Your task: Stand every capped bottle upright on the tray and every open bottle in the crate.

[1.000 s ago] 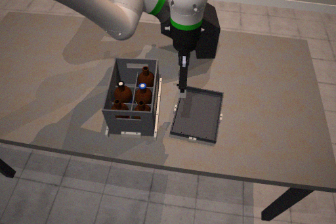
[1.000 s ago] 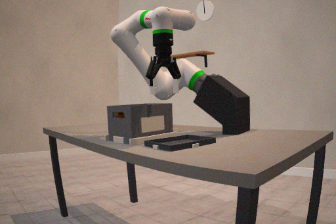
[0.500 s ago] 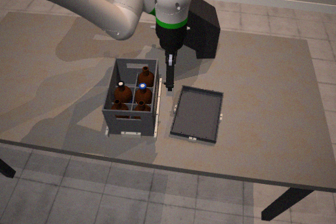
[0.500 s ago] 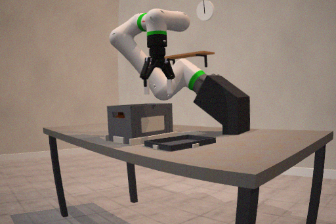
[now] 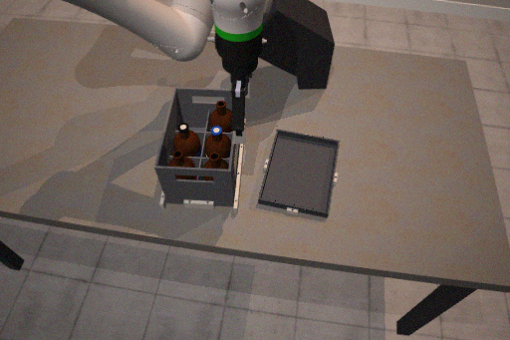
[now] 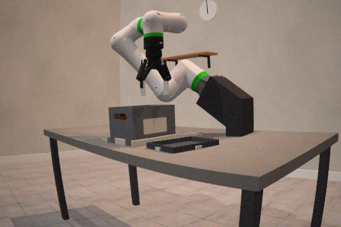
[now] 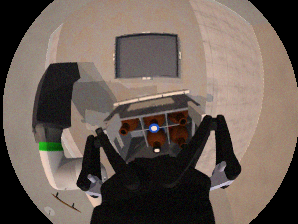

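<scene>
Right now my hand is 16 cm to the left of the white-capped bottle and 15 cm above it. Round my hand: open bottle: 15 cm below, 10 cm behind, 8 cm to the right; then grey crate: 15 cm below, 11 cm to the right; then dark tray: 22 cm below, 16 cm to the left, 1 cm behind.
</scene>
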